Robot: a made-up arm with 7 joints. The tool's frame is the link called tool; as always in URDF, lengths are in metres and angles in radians.
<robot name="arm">
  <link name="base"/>
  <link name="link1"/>
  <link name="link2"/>
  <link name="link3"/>
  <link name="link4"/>
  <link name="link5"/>
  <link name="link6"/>
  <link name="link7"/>
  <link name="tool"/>
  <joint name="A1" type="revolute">
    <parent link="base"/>
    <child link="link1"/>
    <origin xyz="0 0 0.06" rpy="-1.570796 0 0"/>
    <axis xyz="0 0 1"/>
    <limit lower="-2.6" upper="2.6"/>
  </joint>
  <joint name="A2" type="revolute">
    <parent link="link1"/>
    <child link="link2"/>
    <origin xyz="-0.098 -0.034 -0.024" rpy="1.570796 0 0"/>
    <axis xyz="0 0 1"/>
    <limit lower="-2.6" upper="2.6"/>
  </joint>
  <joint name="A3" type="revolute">
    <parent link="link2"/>
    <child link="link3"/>
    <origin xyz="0.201 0.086 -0.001" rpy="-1.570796 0 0"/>
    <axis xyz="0 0 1"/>
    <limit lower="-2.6" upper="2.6"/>
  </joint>
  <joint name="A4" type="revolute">
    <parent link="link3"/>
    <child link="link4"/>
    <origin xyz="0.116 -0.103 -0.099" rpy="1.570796 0 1.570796"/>
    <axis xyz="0 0 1"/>
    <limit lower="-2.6" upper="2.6"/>
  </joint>
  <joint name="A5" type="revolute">
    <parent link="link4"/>
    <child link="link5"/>
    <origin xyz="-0.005 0.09 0.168" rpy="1.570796 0 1.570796"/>
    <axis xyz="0 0 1"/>
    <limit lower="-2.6" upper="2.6"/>
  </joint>
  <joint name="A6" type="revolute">
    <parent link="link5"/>
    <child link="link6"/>
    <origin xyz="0.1 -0.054 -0.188" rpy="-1.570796 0 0"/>
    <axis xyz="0 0 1"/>
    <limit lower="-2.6" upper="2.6"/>
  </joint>
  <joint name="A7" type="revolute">
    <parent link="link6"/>
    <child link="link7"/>
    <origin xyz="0.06 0.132 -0.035" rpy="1.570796 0 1.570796"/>
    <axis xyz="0 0 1"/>
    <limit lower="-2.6" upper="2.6"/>
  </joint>
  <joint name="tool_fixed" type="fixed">
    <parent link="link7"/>
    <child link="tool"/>
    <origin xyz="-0.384 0.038 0.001" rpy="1.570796 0 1.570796"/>
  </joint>
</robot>
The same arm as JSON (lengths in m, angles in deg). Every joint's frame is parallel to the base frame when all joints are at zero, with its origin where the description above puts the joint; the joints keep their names.
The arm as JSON. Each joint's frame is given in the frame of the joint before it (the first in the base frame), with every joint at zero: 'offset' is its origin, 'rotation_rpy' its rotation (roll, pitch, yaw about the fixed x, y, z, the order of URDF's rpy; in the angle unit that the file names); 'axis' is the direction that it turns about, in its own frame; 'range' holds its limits. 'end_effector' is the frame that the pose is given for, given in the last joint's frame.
{
  "length_unit": "m",
  "angle_unit": "deg",
  "chain": [
    {
      "id": "A1",
      "offset": [
        0.0,
        0.0,
        0.06
      ],
      "rotation_rpy": [
        0.0,
        0.0,
        0.0
      ],
      "axis": "+y",
      "range": [
        -148.97,
        148.97
      ]
    },
    {
      "id": "A2",
      "offset": [
        -0.098,
        -0.024,
        0.034
      ],
      "rotation_rpy": [
        0.0,
        0.0,
        0.0
      ],
      "axis": "+z",
      "range": [
        -148.97,
        148.97
      ]
    },
    {
      "id": "A3",
      "offset": [
        0.201,
        0.086,
        -0.001
      ],
      "rotation_rpy": [
        0.0,
        0.0,
        0.0
      ],
      "axis": "+y",
      "range": [
        -148.97,
        148.97
      ]
    },
    {
      "id": "A4",
      "offset": [
        0.116,
        -0.099,
        0.103
      ],
      "rotation_rpy": [
        0.0,
        0.0,
        0.0
      ],
      "axis": "+x",
      "range": [
        -148.97,
        148.97
      ]
    },
    {
      "id": "A5",
      "offset": [
        0.168,
        0.09,
        0.005
      ],
      "rotation_rpy": [
        0.0,
        0.0,
        0.0
      ],
      "axis": "-z",
      "range": [
        -148.97,
        148.97
      ]
    },
    {
      "id": "A6",
      "offset": [
        -0.054,
        0.1,
        0.188
      ],
      "rotation_rpy": [
        0.0,
        0.0,
        0.0
      ],
      "axis": "+x",
      "range": [
        -148.97,
        148.97
      ]
    },
    {
      "id": "A7",
      "offset": [
        -0.035,
        0.06,
        0.132
      ],
      "rotation_rpy": [
        0.0,
        0.0,
        0.0
      ],
      "axis": "+y",
      "range": [
        -148.97,
        148.97
      ]
    }
  ],
  "end_effector": {
    "offset": [
      0.038,
      0.001,
      -0.384
    ],
    "rotation_rpy": [
      0.0,
      0.0,
      0.0
    ]
  }
}

